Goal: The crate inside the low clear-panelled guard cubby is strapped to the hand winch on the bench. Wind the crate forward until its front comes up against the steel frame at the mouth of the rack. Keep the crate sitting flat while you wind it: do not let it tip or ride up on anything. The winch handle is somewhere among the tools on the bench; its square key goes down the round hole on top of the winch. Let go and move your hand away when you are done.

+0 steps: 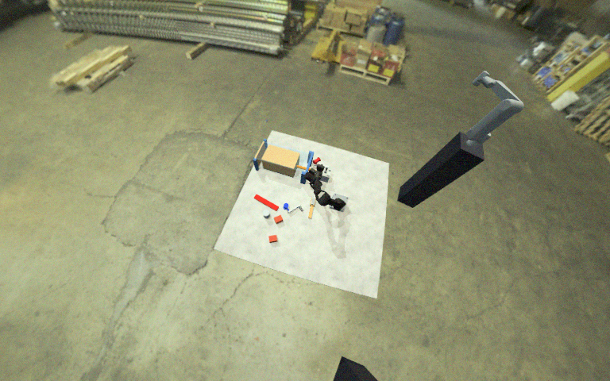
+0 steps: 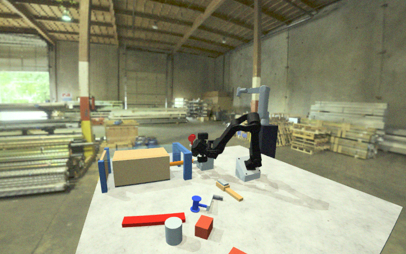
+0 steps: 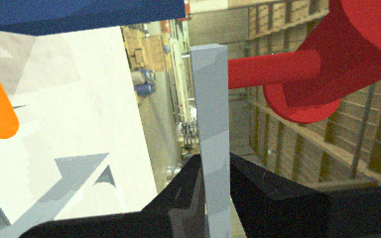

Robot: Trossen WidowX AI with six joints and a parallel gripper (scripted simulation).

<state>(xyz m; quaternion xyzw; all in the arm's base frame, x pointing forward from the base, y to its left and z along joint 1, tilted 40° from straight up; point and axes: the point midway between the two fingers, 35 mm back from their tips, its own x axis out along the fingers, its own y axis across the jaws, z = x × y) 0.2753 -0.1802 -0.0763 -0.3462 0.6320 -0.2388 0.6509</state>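
My gripper tip is now 5 cm short of the red knob, 4 cm below it and 2 cm to the right of it. From my gripper tip the other things lie so: red-knobbed winch handle 1 cm to the left, 1 cm ahead, 1 cm above; then blue frame 11 cm ahead, 6 cm below, 3 cm to the left; then grey winch 14 cm below, 7 cm behind, 1 cm to the right.
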